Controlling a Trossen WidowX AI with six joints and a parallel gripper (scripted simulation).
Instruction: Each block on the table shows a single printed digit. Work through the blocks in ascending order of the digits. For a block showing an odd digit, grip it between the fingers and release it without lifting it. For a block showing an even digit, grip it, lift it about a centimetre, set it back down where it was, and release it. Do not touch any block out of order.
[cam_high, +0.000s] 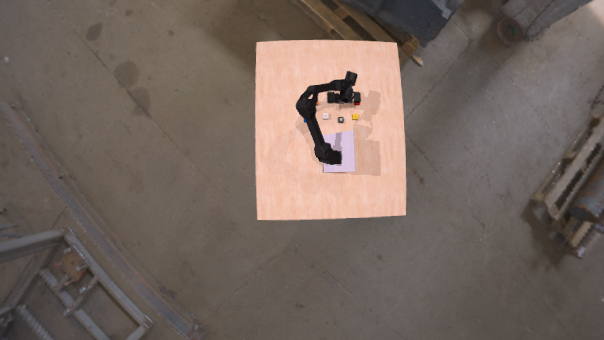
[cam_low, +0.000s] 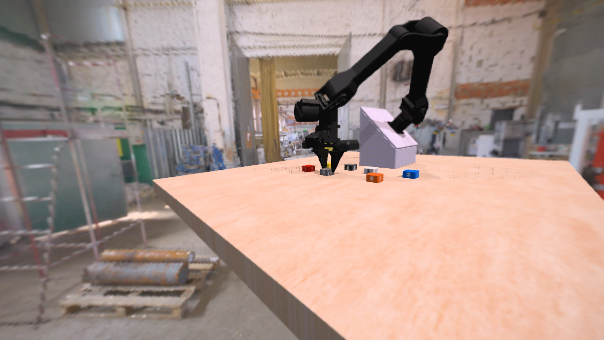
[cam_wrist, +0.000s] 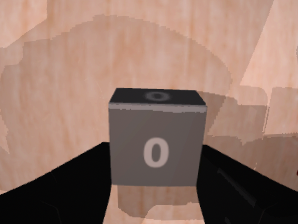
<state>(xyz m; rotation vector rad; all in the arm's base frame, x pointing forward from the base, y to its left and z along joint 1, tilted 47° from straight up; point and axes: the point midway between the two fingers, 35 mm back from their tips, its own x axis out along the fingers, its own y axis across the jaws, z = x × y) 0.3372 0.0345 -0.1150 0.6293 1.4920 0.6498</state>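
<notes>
My gripper tip is now 9 cm to the left of the red block. Also, from my gripper tip: grey block (1 cm ahead); dark block (11 cm behind, 1 cm to the left); yellow block (9 cm behind, 8 cm to the right).
</notes>
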